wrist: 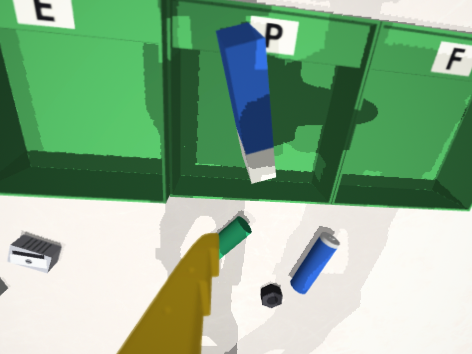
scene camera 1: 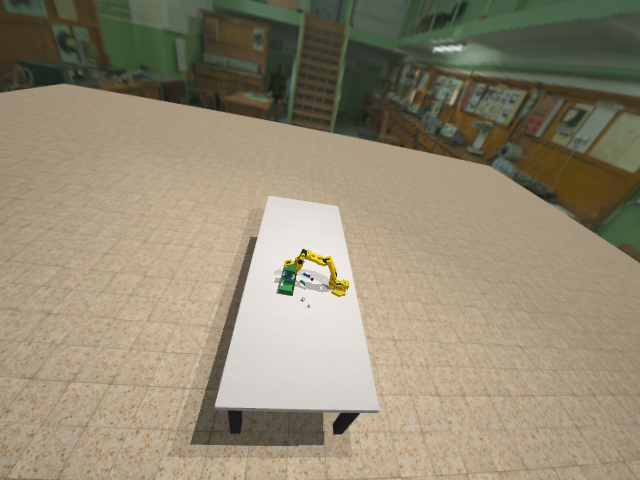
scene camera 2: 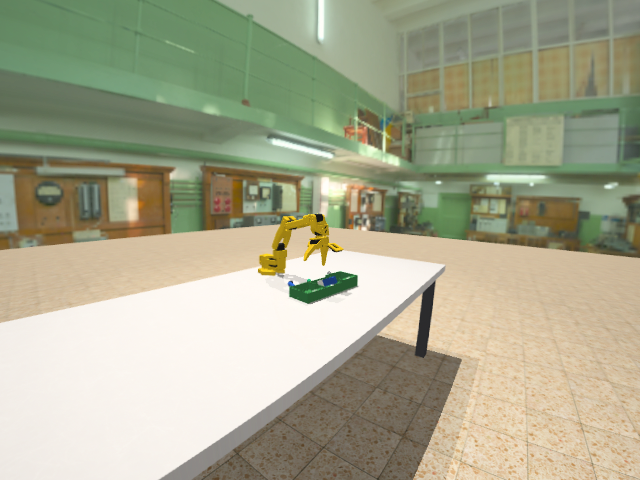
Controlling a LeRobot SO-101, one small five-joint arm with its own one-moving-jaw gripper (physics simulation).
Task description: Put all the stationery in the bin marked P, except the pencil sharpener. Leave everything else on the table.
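Where they show: hand, its tool point: [wrist: 218, 248] [scene camera 1: 295, 272] [scene camera 2: 323, 264]; arm's base, origin of its link: [scene camera 1: 335, 289] [scene camera 2: 275, 273].
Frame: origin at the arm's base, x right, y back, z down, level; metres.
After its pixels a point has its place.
Observation:
My gripper [scene camera 2: 314, 261] @[x 0.025, y -0.261, z -0.083 m] is open above the green bin; one notched jaw shows in the wrist view. A blue block with a white end, like an eraser [scene camera 1: 287, 275] @[x 0.033, y -0.303, z -0.045 m] [scene camera 2: 328, 281] @[x 0.045, y -0.299, z -0.035 m] [wrist: 250, 95] @[x 0.038, y -0.300, z -0.047 m], is tilted, past the jaws, within the outline of the compartment marked P [wrist: 327, 52] @[x 0.074, y -0.316, z -0.028 m]. Whether it rests there or is still dropping I cannot tell. The pencil sharpener [scene camera 1: 302, 299] @[x -0.110, y -0.205, z -0.011 m] [wrist: 35, 254] @[x -0.097, y -0.204, z -0.011 m] lies on the table in front of compartment E. A green cylinder [scene camera 1: 302, 282] @[x 0.021, y -0.207, z -0.010 m] [wrist: 235, 237] @[x 0.033, y -0.212, z -0.014 m] lies in front of P, partly hidden by the jaw.
A blue battery-like cylinder [scene camera 1: 306, 274] @[x 0.089, y -0.182, z -0.013 m] [wrist: 315, 263] @[x 0.090, y -0.185, z -0.013 m] and a black nut [scene camera 1: 312, 279] @[x 0.058, y -0.143, z -0.007 m] [wrist: 271, 295] @[x 0.061, y -0.150, z -0.008 m] lie on the table in front of the bin. A small grey thing [scene camera 1: 308, 306] @[x -0.152, y -0.170, z -0.007 m] [wrist: 2, 287] @[x -0.139, y -0.169, z -0.003 m] is at the wrist view's left edge. Compartments E [wrist: 100, 30] @[x -0.016, y -0.324, z -0.035 m] and F [wrist: 405, 52] @[x 0.109, y -0.316, z -0.028 m] flank P.

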